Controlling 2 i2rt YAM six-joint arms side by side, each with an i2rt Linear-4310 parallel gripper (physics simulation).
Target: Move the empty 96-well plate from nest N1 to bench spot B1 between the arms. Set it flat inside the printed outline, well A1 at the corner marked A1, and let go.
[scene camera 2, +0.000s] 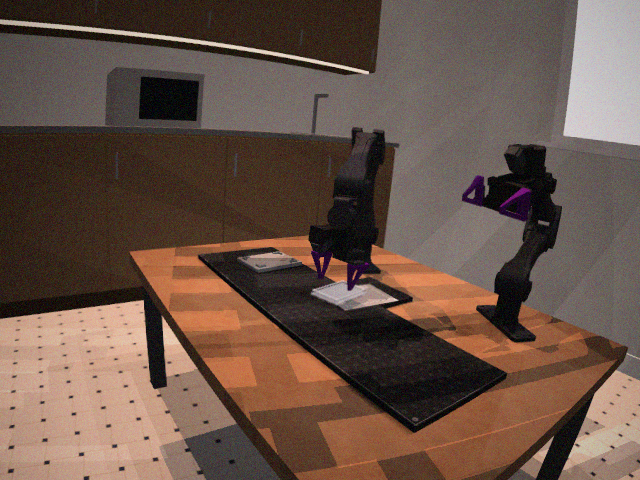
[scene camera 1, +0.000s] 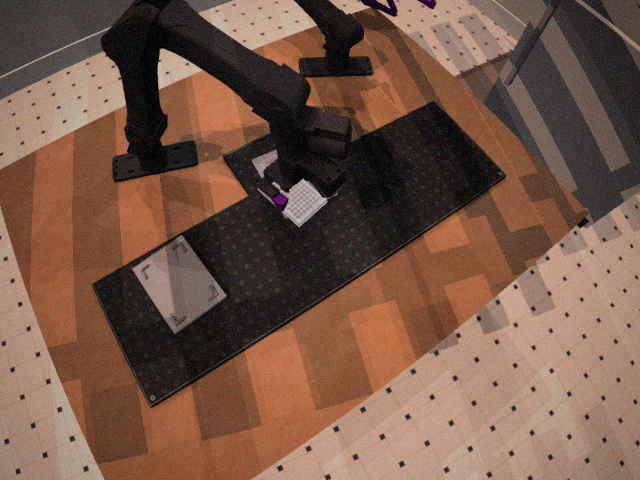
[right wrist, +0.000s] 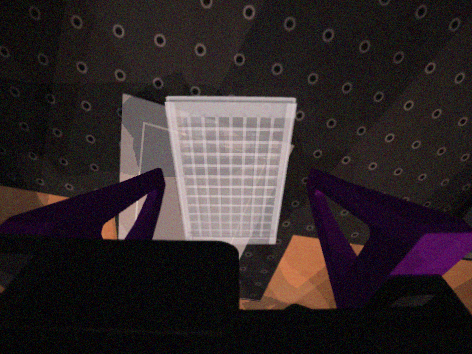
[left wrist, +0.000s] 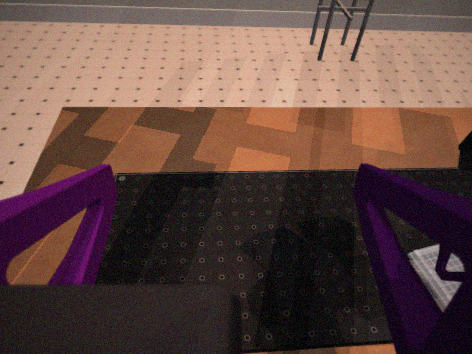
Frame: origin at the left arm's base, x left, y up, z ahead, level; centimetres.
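Seen in the pictures: left gripper, fingertip midpoint: (scene camera 2: 480,203) (scene camera 1: 415,10) (left wrist: 235,177); right gripper, fingertip midpoint: (scene camera 2: 334,284) (scene camera 1: 297,195) (right wrist: 235,176); left arm's base at its link origin: (scene camera 2: 503,323) (scene camera 1: 335,67); right arm's base at its link origin: (scene camera 1: 155,162).
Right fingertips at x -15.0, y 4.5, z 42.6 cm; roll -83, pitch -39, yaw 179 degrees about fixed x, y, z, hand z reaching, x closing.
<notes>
Pixels of each thing's top centre, then the offset from my right fingertips to it. "spot": a spot on its surface instead. Level surfaces: height alone.
- clear-white 96-well plate at its top centre: (right wrist: 230,187) (scene camera 1: 292,192) (scene camera 2: 339,289) dx -0.9, dy -1.6, dz -1.7 cm
- pale B1 card at its top centre: (right wrist: 190,210) (scene camera 1: 293,176) (scene camera 2: 358,295) dx -0.1, dy -3.1, dz -6.7 cm
- printed outline at a spot on its surface: (right wrist: 140,170) spot: dx +5.3, dy -3.1, dz -5.8 cm
- Nest N1 at its top centre: (scene camera 1: 177,281) (scene camera 2: 269,257) dx -25.0, dy -1.5, dz +15.7 cm
- black perforated board at its surface level: dy -3.2 cm
- wooden table at its surface level: dy -4.5 cm
The clear-white 96-well plate (scene camera 1: 305,202) (scene camera 2: 336,292) (left wrist: 431,270) (right wrist: 231,172) lies over one side of the pale B1 card (scene camera 1: 261,161) (scene camera 2: 379,298) (right wrist: 130,160). In the right wrist view it sits toward the card's right, and part of the printed outline (right wrist: 140,170) shows uncovered to its left. The A1 mark cannot be read. My right gripper (scene camera 1: 306,197) (scene camera 2: 336,283) (right wrist: 235,176) is open around the plate, with a gap on each side. My left gripper (scene camera 2: 483,204) (left wrist: 235,177) is open and empty, high above the table. Nest N1 (scene camera 1: 180,284) (scene camera 2: 271,260) holds no plate.
The black perforated board (scene camera 1: 248,258) (scene camera 2: 330,335) (left wrist: 235,200) lies under the card and nest, on the wooden table (scene camera 1: 310,361) (scene camera 2: 232,315). The right arm hides part of the card in scene camera 1. A stool (left wrist: 327,32) stands on the floor beyond the table.
</notes>
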